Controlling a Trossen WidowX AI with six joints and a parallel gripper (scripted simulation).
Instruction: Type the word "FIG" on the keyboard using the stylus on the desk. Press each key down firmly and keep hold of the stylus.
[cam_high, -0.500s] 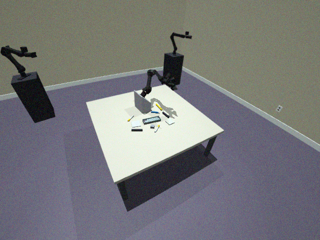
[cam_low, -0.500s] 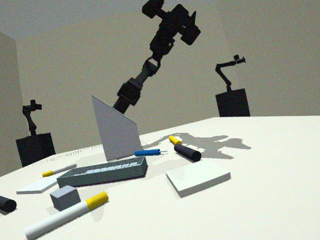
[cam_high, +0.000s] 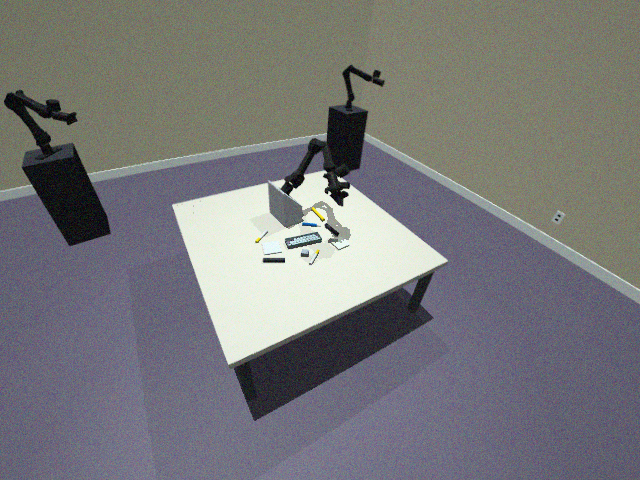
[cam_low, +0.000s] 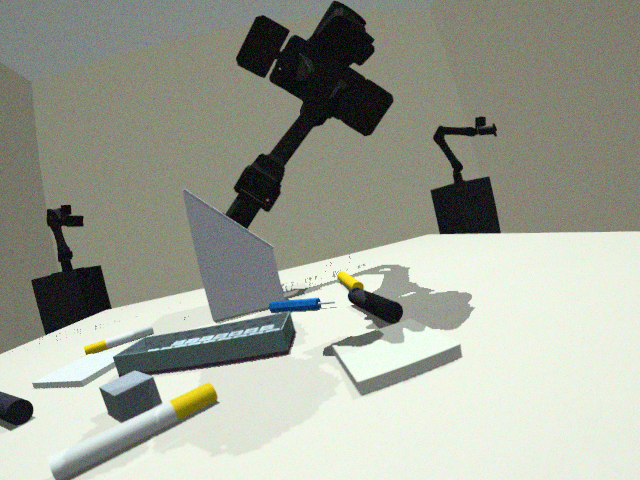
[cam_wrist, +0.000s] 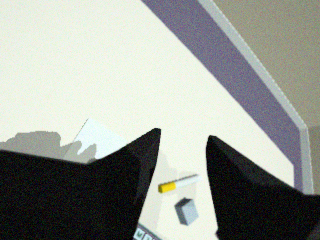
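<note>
My gripper tip is 12 cm past the F key, 20 cm to the left of it and 24 cm above it. Round my gripper tip: grey cube (24 cm to the right, 24 cm below); blue stylus (19 cm behind, 3 cm to the right, 24 cm below).
</note>
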